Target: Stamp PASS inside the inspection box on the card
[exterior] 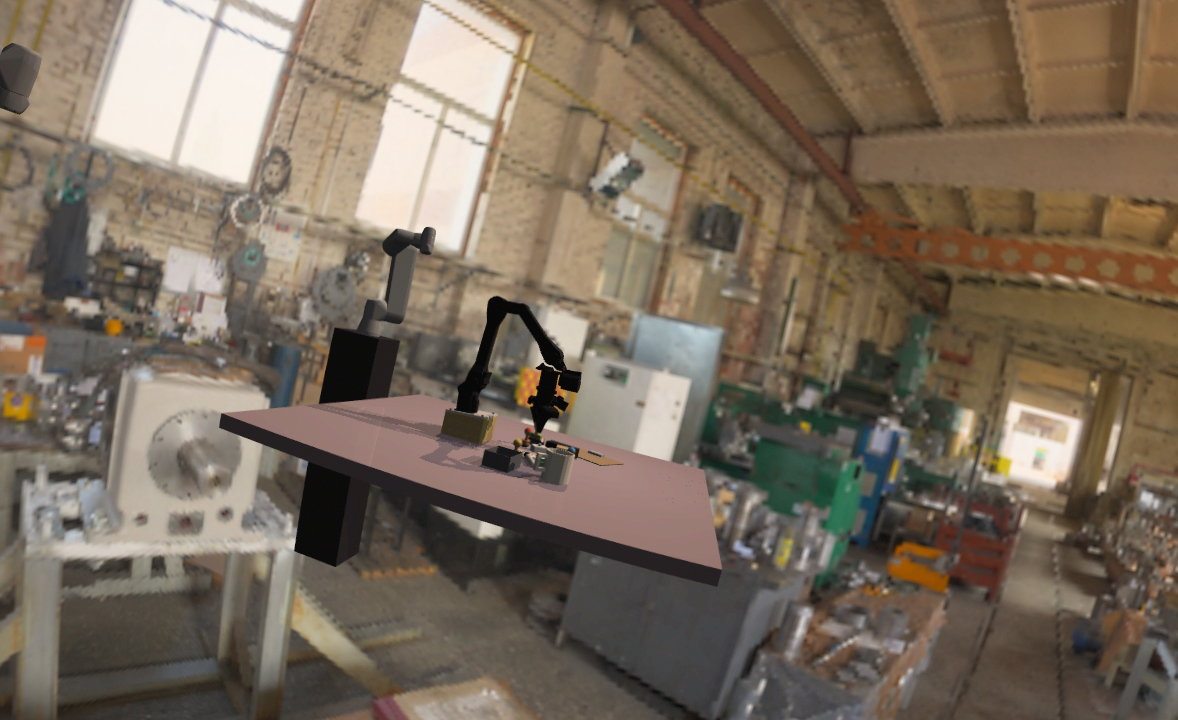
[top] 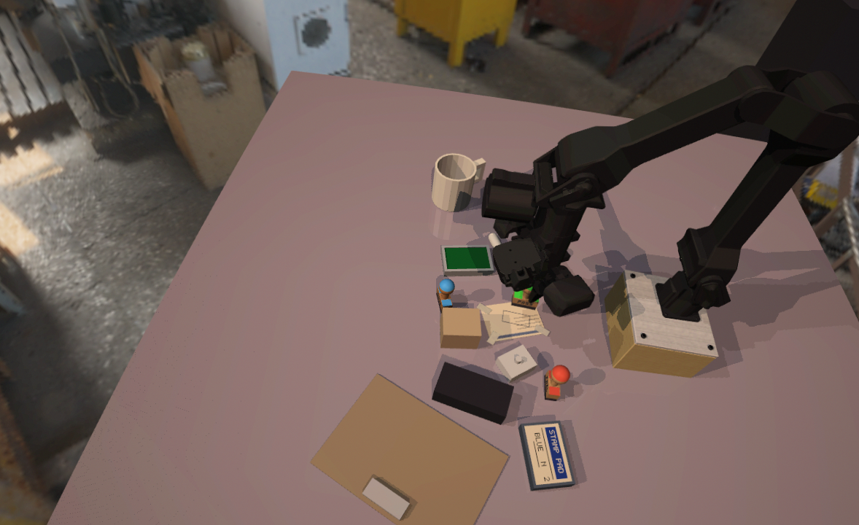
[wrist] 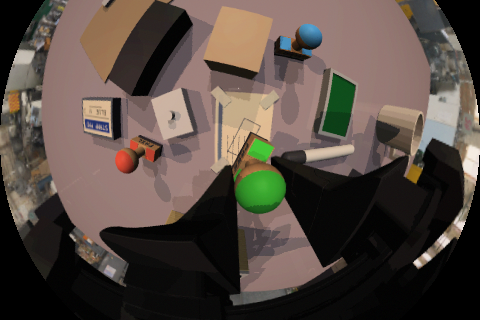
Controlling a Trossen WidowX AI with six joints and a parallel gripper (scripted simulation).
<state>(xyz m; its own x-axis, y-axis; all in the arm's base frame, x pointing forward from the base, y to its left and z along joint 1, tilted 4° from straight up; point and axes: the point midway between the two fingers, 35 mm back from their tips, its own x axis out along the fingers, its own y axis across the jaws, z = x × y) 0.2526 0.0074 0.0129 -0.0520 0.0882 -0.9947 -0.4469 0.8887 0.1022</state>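
Right now the black square pad is 15 cm to the left of my gripper tip, 7 cm ahead of it and 6 cm below it. From my gripper tip the other things lie so: brown box 10 cm ahead, 6 cm below, 4 cm to the left; then green-knobbed PASS stamp 1 cm below; then taped paper card 8 cm below.
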